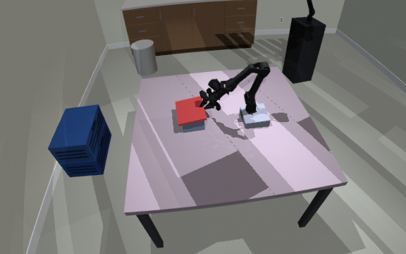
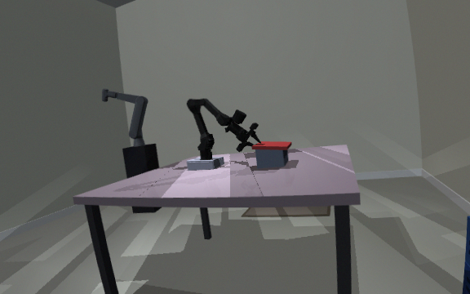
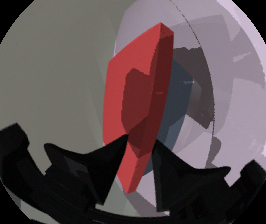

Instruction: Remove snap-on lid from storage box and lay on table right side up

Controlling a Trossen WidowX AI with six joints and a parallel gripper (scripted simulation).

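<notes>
The red lid is 8 cm ahead of my gripper tip and 1 cm to the right of it. Also, from my gripper tip: grey storage box 7 cm ahead, 6 cm below, 1 cm to the right.
</notes>
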